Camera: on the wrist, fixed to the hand. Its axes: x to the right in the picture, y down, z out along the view.
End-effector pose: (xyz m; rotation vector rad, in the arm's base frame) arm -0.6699 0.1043 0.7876 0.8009 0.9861 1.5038
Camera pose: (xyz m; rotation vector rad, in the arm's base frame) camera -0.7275 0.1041 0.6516 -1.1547 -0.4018 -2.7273
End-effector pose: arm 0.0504 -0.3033 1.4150 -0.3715 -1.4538 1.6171
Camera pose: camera 0.1633 -0.2339 1.4803 1.9766 0.8841 -2.2224
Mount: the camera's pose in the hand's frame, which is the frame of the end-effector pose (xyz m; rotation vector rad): 0.0131 -0.0989 -0.1089 -0.1220 0.3736 1.4735
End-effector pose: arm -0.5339 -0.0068 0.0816 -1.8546 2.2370 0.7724
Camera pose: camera -0.4197 -0.0798 0.1403 -0.0089 -2.5306 -0.4478
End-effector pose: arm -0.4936 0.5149 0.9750 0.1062 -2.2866 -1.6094
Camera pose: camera -0.4845 0.3785 0.9191 -0.9668 -1.2475 -0.7616
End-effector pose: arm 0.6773 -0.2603 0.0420 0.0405 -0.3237 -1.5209
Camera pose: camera 0.6067 -0.2979 -0.0822 -0.0150 0.0814 -0.0511
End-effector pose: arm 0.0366 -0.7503 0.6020 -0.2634 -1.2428 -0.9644
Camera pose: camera 0.0375 -0.8861 0.5440 -0.8810 -0.3795 0.2135
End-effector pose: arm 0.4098 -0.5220 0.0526 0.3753 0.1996 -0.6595
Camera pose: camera 0.3509 -0.5576 -0.0781 0.4183 0.2554 0.8778
